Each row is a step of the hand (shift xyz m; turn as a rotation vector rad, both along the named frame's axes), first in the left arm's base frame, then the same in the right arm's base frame.
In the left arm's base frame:
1: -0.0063 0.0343 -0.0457 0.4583 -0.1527 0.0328
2: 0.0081 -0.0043 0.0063 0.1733 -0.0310 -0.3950
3: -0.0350 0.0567 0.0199 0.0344 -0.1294 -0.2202
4: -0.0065 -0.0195 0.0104 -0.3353 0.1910 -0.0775
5: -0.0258 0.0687 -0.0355 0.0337 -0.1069 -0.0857
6: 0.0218 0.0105 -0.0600 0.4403 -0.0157 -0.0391
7: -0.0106 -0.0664 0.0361 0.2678 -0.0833 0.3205
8: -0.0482 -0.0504 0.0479 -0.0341 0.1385 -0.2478
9: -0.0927 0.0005 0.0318 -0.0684 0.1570 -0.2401
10: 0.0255 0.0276 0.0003 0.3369 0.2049 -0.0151
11: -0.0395 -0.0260 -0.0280 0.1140 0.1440 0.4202
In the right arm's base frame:
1: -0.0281 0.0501 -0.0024 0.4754 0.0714 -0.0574
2: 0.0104 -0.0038 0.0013 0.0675 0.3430 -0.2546
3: -0.0445 0.0026 0.0533 0.0154 0.1055 -0.2346
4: 0.0027 -0.0209 -0.0093 -0.3860 0.0307 0.0703
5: -0.0540 0.0538 0.0290 0.0421 0.0180 -0.1335
6: 0.0014 0.0587 -0.0273 0.3982 0.1926 0.0027
7: 0.0201 -0.0672 -0.0301 0.3529 -0.1779 0.1587
8: -0.0163 -0.0819 -0.0136 -0.1374 0.2458 -0.0497
9: -0.0769 -0.0595 0.0119 -0.1725 0.2368 -0.0336
10: 0.0149 0.0249 0.0239 0.2413 0.2552 0.1799
11: -0.0353 -0.0090 -0.0412 0.1671 -0.1873 0.3838

